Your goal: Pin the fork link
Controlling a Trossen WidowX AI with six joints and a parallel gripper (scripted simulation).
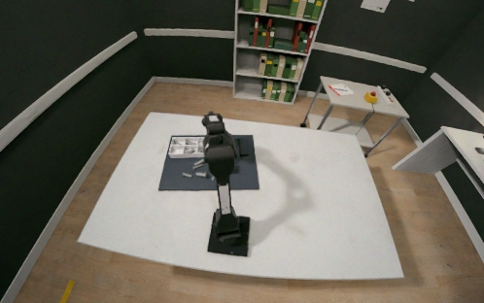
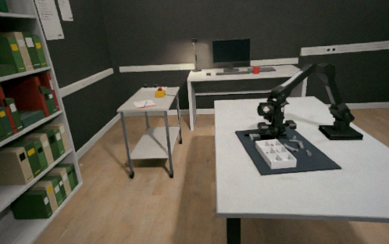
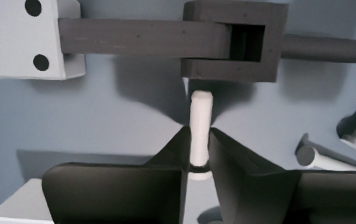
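Now: hand 30 mm short of the eye plate, 50 mm to the left of it and 30 mm above it. Also, from my hand: dark blue mat 10 mm behind, 40 mm to the left, 50 mm below; then grey block 100 mm ahead, 30 mm to the right, 30 mm below; then pin 100 mm behind, 40 mm to the right, 40 mm below.
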